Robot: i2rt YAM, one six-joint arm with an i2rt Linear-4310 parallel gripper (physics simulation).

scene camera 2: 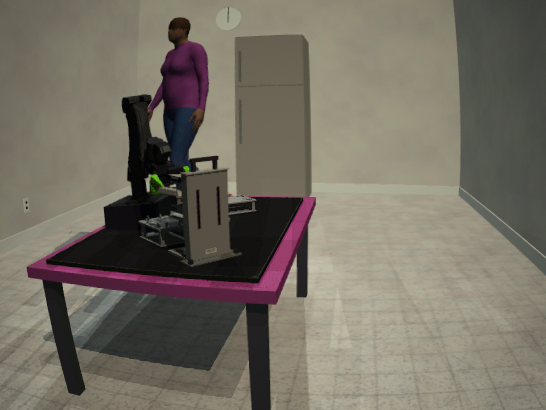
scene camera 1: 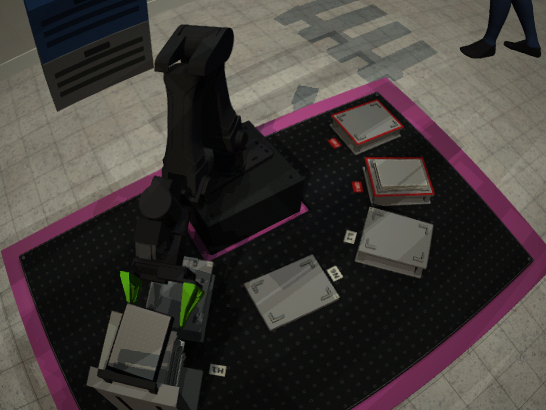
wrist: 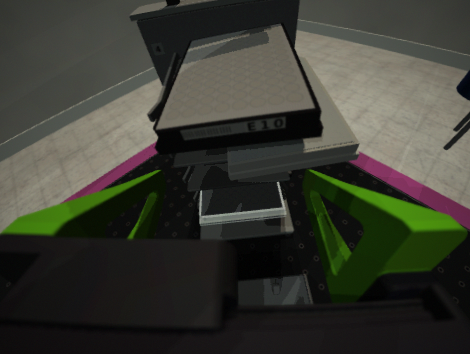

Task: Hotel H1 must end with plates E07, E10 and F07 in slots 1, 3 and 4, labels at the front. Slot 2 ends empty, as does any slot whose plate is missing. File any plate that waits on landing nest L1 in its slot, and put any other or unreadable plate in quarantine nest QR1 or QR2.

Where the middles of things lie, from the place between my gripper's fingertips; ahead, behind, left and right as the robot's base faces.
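The clear plate [wrist: 264, 201] is 5 cm to the right of my hand, 4 cm ahead of it and 7 cm below it. Then there is the flat grey nest [scene camera 1: 289, 293], which I find 31 cm to the left of my hand, with 4 cm ahead of it as well, and 18 cm below it.
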